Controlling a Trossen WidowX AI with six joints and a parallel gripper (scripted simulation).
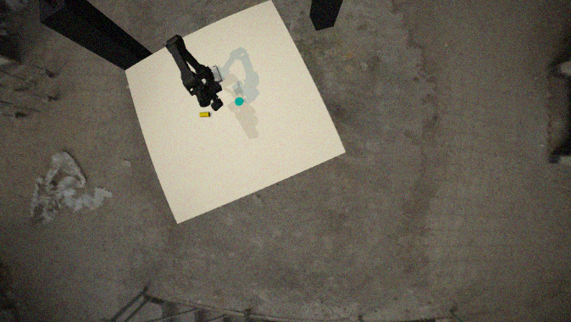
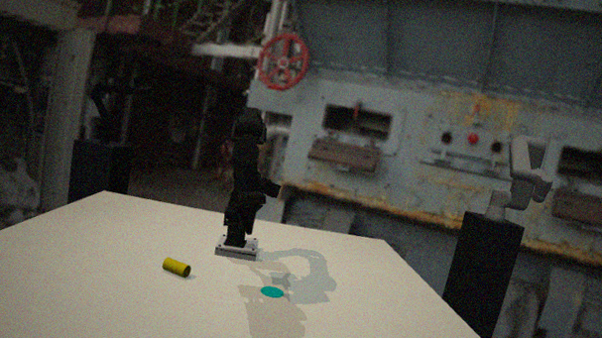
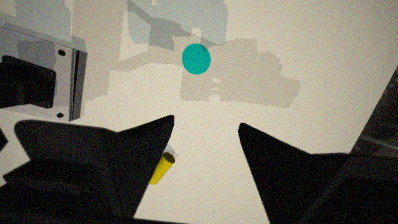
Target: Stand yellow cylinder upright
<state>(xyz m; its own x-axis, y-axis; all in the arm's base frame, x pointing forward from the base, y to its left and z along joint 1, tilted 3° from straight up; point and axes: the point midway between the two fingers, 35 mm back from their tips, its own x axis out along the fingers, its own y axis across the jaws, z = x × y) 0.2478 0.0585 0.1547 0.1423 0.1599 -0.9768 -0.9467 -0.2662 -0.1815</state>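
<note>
Right now my gripper tip is 17 cm to the left of the yellow tall cylinder, 13 cm above it and 1 cm past it. The rest, counted from my gripper tip: cyan circle (15 cm below, 9 cm to the left, 2 cm behind).
</note>
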